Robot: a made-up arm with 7 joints. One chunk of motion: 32 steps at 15 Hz.
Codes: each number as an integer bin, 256 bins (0 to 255) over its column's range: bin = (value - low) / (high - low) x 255, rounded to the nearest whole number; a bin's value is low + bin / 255 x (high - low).
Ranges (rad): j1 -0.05..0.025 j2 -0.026..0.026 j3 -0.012..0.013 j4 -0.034..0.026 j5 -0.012..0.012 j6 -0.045..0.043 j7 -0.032..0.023
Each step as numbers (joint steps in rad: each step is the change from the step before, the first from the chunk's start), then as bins.
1 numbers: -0.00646 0.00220 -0.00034 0.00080 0.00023 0.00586 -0.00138
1 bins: 148 138 119 148 130 147 142
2 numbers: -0.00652 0.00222 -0.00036 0.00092 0.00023 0.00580 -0.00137
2 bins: 148 138 119 148 130 147 142
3 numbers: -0.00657 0.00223 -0.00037 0.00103 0.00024 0.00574 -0.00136
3 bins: 148 138 119 149 130 147 142
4 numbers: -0.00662 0.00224 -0.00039 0.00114 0.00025 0.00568 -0.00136
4 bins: 147 138 118 149 130 147 142
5 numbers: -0.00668 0.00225 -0.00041 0.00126 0.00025 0.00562 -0.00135
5 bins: 147 139 118 150 130 147 142
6 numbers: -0.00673 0.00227 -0.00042 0.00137 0.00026 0.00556 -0.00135
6 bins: 147 139 118 150 130 147 142
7 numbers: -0.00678 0.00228 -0.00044 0.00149 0.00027 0.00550 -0.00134
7 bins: 147 139 118 151 130 146 142
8 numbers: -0.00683 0.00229 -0.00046 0.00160 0.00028 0.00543 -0.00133
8 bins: 147 139 118 151 130 146 142
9 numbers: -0.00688 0.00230 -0.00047 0.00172 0.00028 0.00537 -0.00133
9 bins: 147 139 118 152 130 146 142
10 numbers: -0.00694 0.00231 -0.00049 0.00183 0.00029 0.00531 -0.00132
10 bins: 146 139 117 152 131 146 142
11 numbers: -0.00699 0.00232 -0.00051 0.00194 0.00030 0.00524 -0.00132
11 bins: 146 139 117 153 131 146 142
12 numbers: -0.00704 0.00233 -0.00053 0.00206 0.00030 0.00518 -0.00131
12 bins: 146 139 117 153 131 145 142
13 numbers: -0.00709 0.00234 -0.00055 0.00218 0.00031 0.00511 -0.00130
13 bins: 146 139 117 154 131 145 142
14 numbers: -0.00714 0.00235 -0.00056 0.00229 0.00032 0.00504 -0.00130
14 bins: 146 139 117 154 131 145 142
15 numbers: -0.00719 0.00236 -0.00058 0.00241 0.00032 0.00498 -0.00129
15 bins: 146 139 116 155 131 145 142
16 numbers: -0.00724 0.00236 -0.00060 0.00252 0.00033 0.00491 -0.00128
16 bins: 145 139 116 155 131 145 142
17 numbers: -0.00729 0.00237 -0.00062 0.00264 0.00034 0.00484 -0.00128
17 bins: 145 139 116 156 131 144 142
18 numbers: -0.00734 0.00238 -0.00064 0.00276 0.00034 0.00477 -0.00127
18 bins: 145 139 116 156 131 144 142
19 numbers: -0.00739 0.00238 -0.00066 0.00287 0.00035 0.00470 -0.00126
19 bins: 145 139 116 157 131 144 143
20 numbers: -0.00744 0.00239 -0.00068 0.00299 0.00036 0.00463 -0.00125
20 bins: 145 139 115 157 131 144 143
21 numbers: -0.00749 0.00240 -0.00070 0.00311 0.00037 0.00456 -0.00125
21 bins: 145 139 115 158 131 144 143
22 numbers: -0.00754 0.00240 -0.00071 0.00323 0.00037 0.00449 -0.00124
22 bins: 144 139 115 158 131 143 143
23 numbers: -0.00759 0.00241 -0.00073 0.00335 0.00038 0.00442 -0.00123
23 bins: 144 139 115 159 132 143 143
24 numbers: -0.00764 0.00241 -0.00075 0.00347 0.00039 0.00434 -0.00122
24 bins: 144 139 115 159 132 143 143
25 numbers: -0.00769 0.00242 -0.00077 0.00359 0.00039 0.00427 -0.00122
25 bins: 144 139 115 160 132 143 143
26 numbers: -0.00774 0.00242 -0.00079 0.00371 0.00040 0.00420 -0.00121
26 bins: 144 139 114 160 132 143 143
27 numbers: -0.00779 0.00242 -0.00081 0.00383 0.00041 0.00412 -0.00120
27 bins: 144 139 114 161 132 142 143
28 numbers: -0.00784 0.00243 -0.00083 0.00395 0.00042 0.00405 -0.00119
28 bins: 143 139 114 161 132 142 143
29 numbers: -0.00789 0.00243 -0.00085 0.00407 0.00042 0.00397 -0.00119
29 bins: 143 139 114 162 132 142 143
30 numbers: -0.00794 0.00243 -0.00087 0.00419 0.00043 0.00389 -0.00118
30 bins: 143 139 114 162 132 142 143
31 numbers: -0.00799 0.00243 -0.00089 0.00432 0.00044 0.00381 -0.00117
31 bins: 143 139 113 163 132 141 143
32 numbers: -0.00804 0.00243 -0.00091 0.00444 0.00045 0.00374 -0.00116
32 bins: 143 139 113 163 132 141 143
